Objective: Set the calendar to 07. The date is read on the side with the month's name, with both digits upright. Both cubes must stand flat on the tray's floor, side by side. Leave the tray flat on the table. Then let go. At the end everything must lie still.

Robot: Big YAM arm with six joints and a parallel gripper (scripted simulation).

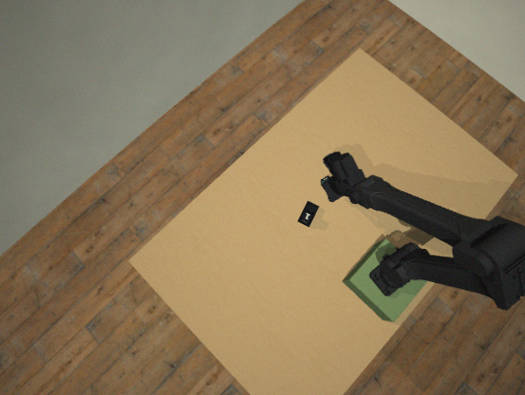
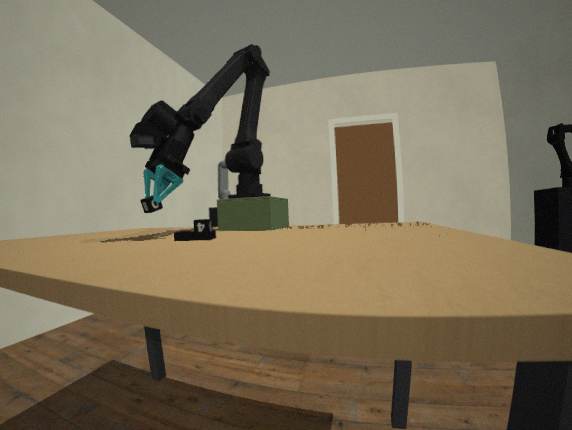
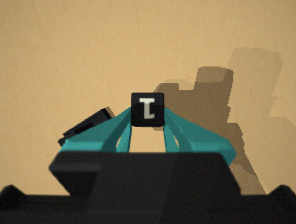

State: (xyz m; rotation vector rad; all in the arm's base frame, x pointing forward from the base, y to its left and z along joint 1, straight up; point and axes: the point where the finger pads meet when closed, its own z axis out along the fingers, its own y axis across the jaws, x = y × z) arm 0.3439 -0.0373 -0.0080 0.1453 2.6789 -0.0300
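The black calendar tray is 30 mm behind my hand, 100 mm to the left of it and 80 mm below it. The rest, counted from my hand: digit cube 10 mm below.
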